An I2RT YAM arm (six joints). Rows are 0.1 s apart.
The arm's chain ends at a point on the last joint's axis. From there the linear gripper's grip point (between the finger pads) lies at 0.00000 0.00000 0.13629 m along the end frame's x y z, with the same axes.
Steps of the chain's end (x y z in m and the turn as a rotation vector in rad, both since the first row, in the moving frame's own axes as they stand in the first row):
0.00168, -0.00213, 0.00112, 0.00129, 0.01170, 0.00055
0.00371, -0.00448, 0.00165, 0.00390, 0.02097, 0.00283
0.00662, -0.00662, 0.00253, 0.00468, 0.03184, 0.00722
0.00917, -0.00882, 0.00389, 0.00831, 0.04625, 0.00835
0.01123, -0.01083, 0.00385, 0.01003, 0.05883, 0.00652
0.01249, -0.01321, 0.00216, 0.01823, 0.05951, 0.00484
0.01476, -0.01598, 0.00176, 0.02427, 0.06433, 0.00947
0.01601, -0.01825, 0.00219, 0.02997, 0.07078, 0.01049
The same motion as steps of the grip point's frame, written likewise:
0.00327, -0.00231, 0.00111, 0.00129, 0.01170, 0.00055
0.00657, -0.00501, 0.00162, 0.00390, 0.02097, 0.00283
0.01096, -0.00724, 0.00246, 0.00468, 0.03184, 0.00722
0.01548, -0.00993, 0.00374, 0.00831, 0.04625, 0.00835
0.01925, -0.01217, 0.00361, 0.01003, 0.05883, 0.00652
0.02060, -0.01567, 0.00190, 0.01823, 0.05951, 0.00484
0.02354, -0.01924, 0.00144, 0.02427, 0.06433, 0.00947
0.02567, -0.02228, 0.00179, 0.02997, 0.07078, 0.01049

